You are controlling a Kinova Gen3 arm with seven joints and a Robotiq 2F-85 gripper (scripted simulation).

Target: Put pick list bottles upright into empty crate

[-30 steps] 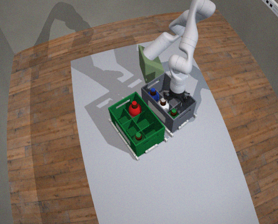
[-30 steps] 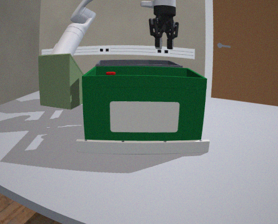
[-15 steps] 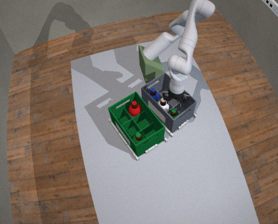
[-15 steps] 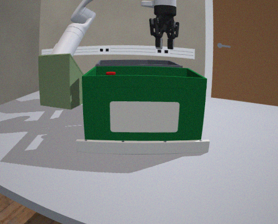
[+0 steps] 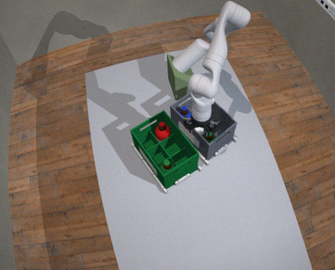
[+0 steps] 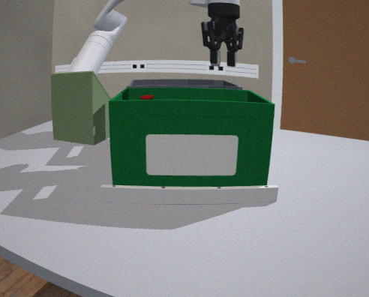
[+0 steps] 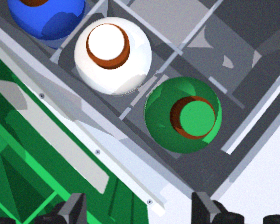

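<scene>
Right now the green crate is 2 cm behind my hand, 15 cm to the right of it and 16 cm below it. The rest, counted from my hand: grey crate (13 cm behind, 5 cm to the left, 16 cm below); white-label bottle (11 cm behind, 1 cm to the left, 15 cm below); blue-label bottle (18 cm behind, 3 cm to the right, 15 cm below).
</scene>
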